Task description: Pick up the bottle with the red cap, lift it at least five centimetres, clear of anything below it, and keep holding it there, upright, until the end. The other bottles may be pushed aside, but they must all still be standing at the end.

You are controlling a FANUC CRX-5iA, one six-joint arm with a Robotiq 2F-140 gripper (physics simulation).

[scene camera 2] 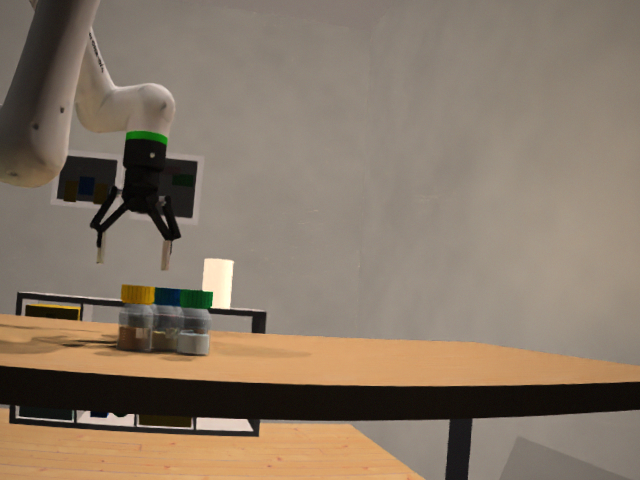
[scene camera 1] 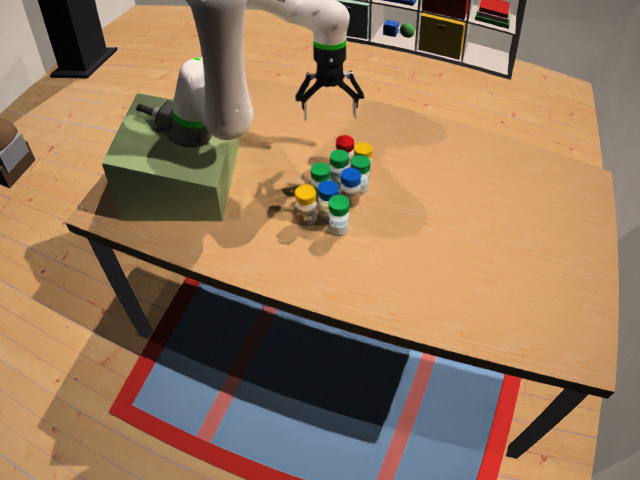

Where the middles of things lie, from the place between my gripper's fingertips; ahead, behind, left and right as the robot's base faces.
Right now the blue-capped bottle [scene camera 2: 165,315] is 26 cm to the right of my hand, 9 cm below it and 6 cm ahead of it.
